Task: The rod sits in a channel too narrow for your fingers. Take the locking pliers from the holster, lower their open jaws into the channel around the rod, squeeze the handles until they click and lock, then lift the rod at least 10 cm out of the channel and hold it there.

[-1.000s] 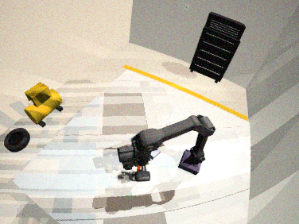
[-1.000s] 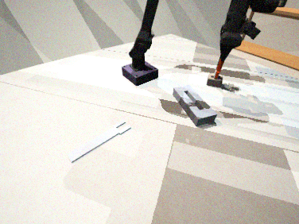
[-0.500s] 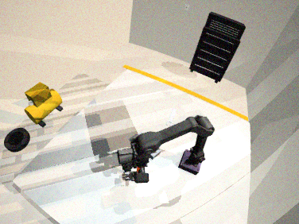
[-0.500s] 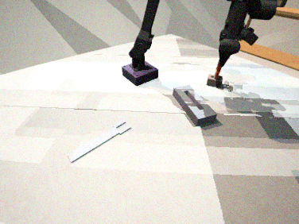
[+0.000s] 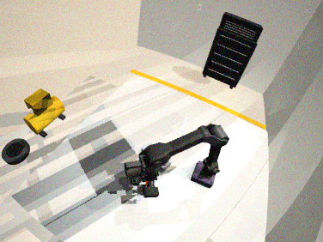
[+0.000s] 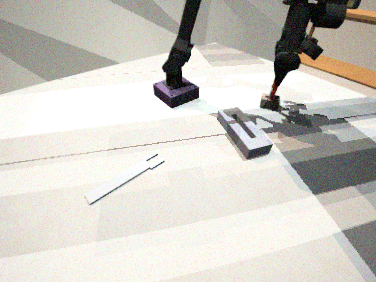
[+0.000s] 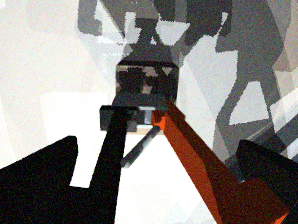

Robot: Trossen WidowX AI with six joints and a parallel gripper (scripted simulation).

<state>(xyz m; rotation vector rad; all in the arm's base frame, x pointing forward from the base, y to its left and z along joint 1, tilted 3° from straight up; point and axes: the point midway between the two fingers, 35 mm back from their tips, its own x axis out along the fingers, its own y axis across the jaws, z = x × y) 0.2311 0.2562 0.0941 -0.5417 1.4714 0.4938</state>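
My gripper tip is 10 mm to the right of the box-shaped holster and 90 mm above it. The rest, counted from my gripper tip: grey channel block (60 mm ahead, 190 mm to the right, 80 mm below).
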